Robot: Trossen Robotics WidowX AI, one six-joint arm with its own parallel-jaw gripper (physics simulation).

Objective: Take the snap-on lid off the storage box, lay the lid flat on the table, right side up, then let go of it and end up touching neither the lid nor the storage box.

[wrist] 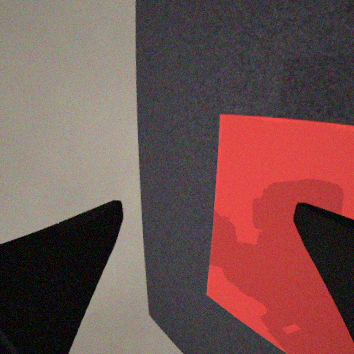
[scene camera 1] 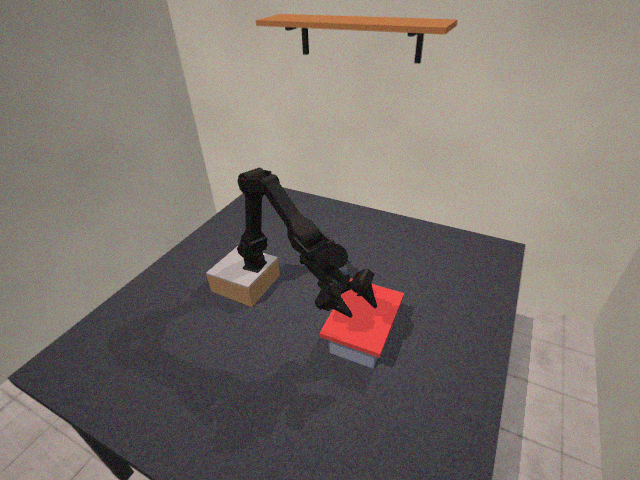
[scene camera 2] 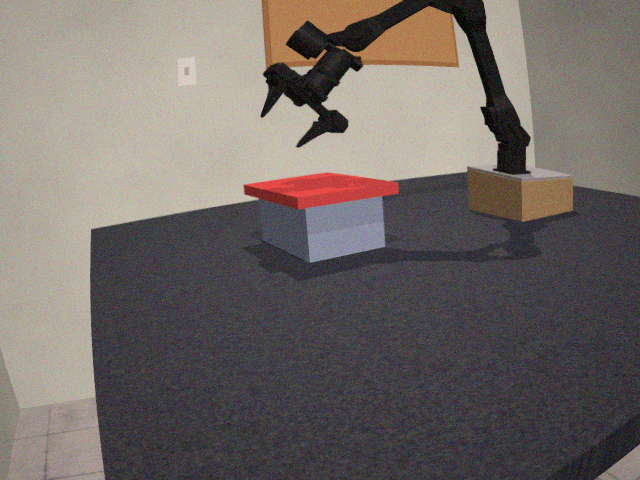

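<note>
The red lid (scene camera 1: pixel 361 333) (scene camera 2: pixel 320 186) (wrist: pixel 260 150) lies flat on top of the blue-grey storage box (scene camera 1: pixel 352 353) (scene camera 2: pixel 346 227), its rim overhanging the box walls. The box stands upright on the table. My gripper (scene camera 1: pixel 363 311) (scene camera 2: pixel 279 131) (wrist: pixel 208 210) is open and empty. It hangs above the lid, tilted, with a gap between the fingertips and the lid in scene camera 2. In the wrist view the right finger shows in front of the lid and the left finger in front of the wall.
The dark table (scene camera 1: pixel 248 351) (scene camera 2: pixel 361 335) (wrist: pixel 175 165) carries the box. The arm's base stands on a wooden block (scene camera 1: pixel 232 290) (scene camera 2: pixel 546 198) with a pale top. A wall shelf (scene camera 1: pixel 356 23) is high behind the table. An orange-brown board (scene camera 2: pixel 413 46) hangs on the wall.
</note>
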